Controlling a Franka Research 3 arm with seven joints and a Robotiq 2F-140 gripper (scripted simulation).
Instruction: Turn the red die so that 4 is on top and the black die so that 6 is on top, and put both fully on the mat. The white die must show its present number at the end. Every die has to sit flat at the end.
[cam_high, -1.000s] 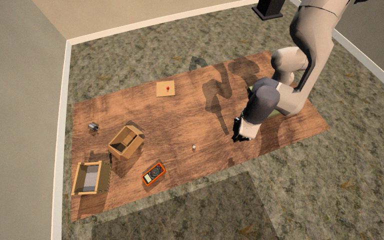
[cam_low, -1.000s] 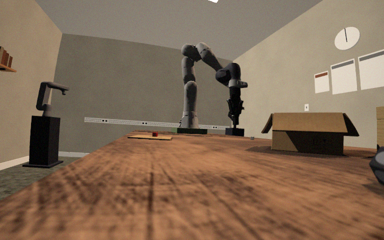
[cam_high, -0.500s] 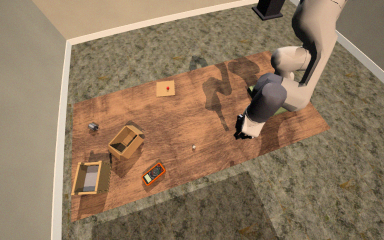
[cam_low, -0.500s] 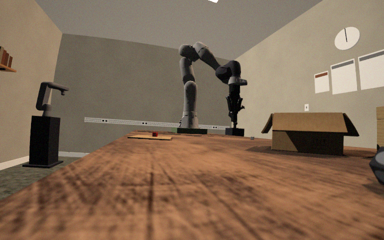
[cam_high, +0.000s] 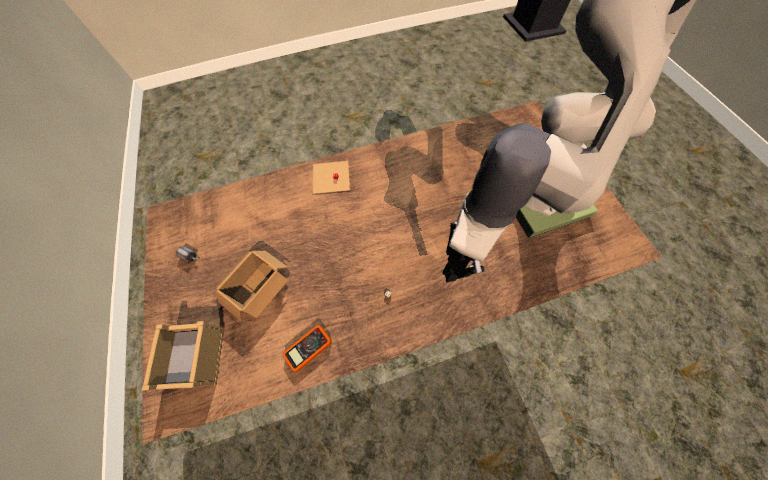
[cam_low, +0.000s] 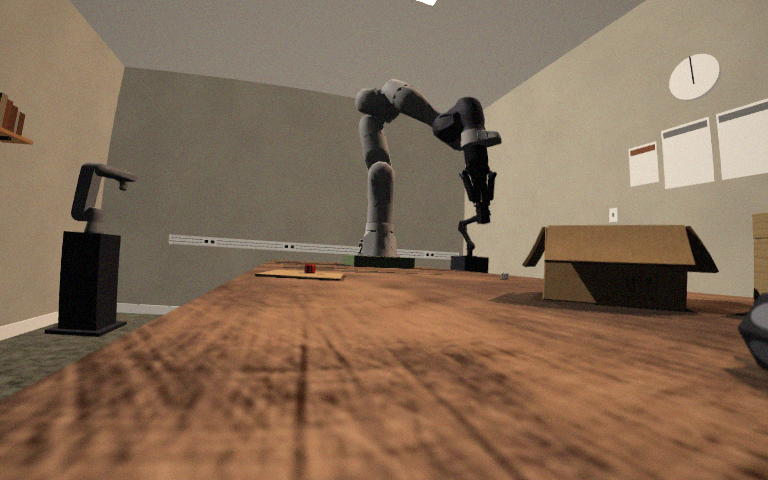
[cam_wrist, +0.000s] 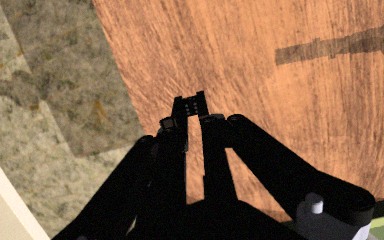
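The tan mat is 54 cm to the right of my hand, 23 cm ahead of it and 19 cm below it. From my hand the other things lie so: white die: 19 cm below, 16 cm ahead, 4 cm to the right; black die: 3 cm below; orange multimeter: 43 cm ahead, 18 cm below, 5 cm to the left.
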